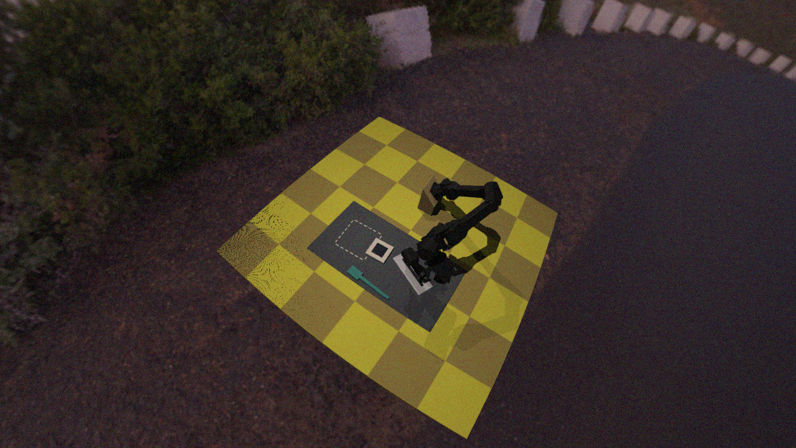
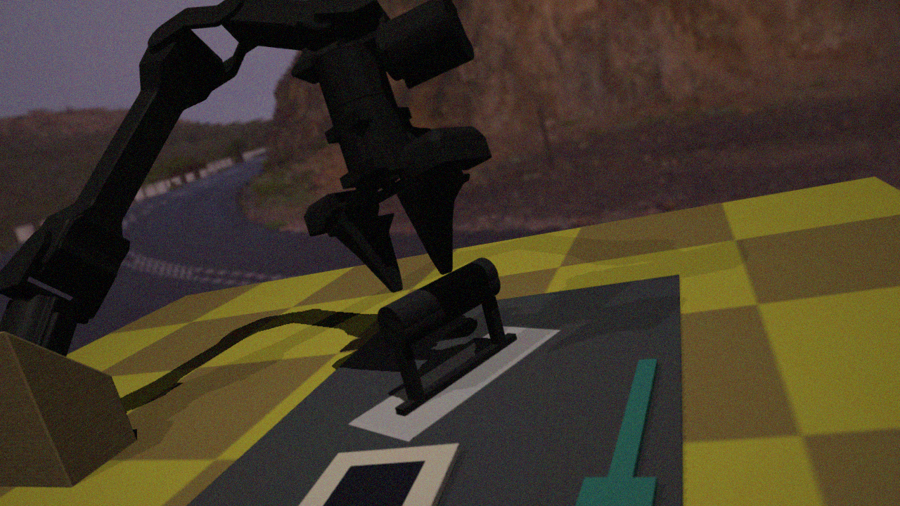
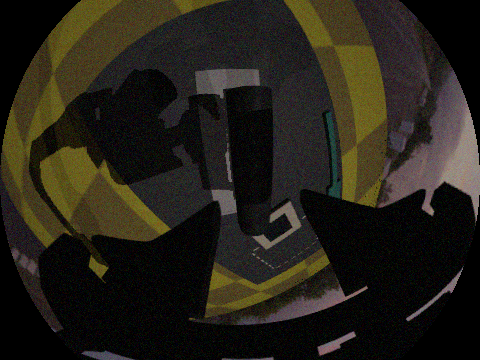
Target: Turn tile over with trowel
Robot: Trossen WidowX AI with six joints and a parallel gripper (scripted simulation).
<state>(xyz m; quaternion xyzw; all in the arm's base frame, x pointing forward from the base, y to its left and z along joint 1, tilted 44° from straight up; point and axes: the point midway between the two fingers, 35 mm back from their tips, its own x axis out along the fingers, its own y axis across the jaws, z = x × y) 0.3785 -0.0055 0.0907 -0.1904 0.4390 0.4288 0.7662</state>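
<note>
My gripper tip is 1 cm short of the grey mat, 11 cm to the left of it and 11 cm above it. The rest, counted from my gripper tip: tile (2 cm behind, 16 cm to the right, 9 cm below); teal trowel (14 cm ahead, 15 cm to the right, 9 cm below).
</note>
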